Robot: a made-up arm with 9 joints. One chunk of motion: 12 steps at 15 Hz.
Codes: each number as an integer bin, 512 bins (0 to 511) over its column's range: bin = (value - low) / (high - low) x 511, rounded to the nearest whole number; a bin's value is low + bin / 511 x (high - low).
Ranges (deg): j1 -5..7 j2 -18..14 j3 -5..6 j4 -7..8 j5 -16..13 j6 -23..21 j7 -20..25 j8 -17..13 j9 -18..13
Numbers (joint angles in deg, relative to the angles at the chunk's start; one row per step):
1: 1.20 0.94 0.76 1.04 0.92 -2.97 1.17 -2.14 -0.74
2: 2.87 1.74 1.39 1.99 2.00 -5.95 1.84 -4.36 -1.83
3: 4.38 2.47 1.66 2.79 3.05 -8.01 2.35 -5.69 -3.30
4: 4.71 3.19 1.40 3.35 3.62 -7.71 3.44 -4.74 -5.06
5: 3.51 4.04 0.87 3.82 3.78 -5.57 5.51 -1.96 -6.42
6: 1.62 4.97 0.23 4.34 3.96 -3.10 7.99 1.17 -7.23
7: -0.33 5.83 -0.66 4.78 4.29 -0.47 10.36 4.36 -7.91
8: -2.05 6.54 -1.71 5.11 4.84 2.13 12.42 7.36 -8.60
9: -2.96 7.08 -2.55 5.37 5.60 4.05 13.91 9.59 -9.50
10: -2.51 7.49 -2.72 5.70 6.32 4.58 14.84 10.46 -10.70
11: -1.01 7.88 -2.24 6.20 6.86 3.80 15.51 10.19 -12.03
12: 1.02 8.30 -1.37 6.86 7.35 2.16 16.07 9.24 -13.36
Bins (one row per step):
1: 264 302 268 274 298 233 240 253 285
2: 335 315 297 306 317 198 248 215 267
3: 399 327 309 334 336 174 254 193 242
4: 413 338 297 353 346 178 266 209 213
5: 362 352 273 369 349 202 290 256 191
6: 282 367 243 386 352 231 318 309 178
7: 199 381 202 401 358 262 345 364 166
8: 126 392 153 413 367 292 368 415 155
9: 87 400 114 421 381 314 385 453 140
10: 106 407 106 433 393 320 396 468 120
11: 170 413 128 450 403 311 403 463 98
12: 256 420 169 472 411 292 410 447 76

